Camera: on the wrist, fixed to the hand. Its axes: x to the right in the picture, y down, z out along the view.
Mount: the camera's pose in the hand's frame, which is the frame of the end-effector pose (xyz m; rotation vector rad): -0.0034 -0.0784 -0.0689 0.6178 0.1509 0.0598
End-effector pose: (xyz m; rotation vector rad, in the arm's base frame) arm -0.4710 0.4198 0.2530 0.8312 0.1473 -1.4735
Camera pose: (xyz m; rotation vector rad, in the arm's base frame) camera -0.5157 0.4712 0.1738 1.4317 -0.2334 -1.4121
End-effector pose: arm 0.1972 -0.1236 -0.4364 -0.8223 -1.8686 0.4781
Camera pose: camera 0.2348 -0.1826 -0.3588 -0.4778 -1.4351 0.9432
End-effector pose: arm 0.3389 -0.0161 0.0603 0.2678 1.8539 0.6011
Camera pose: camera 0.2844 -0.1028 0.0396 0.7000 2.1495 0.0699
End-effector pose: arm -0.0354 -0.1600 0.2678 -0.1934 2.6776 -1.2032
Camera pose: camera -0.0453 -0.1612 0.3718 0.0756 2.2578 -2.0087
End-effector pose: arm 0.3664 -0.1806 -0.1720 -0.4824 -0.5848 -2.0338
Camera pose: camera 0.2929 -0.1828 -0.2462 0.0227 -1.0379 -1.6969
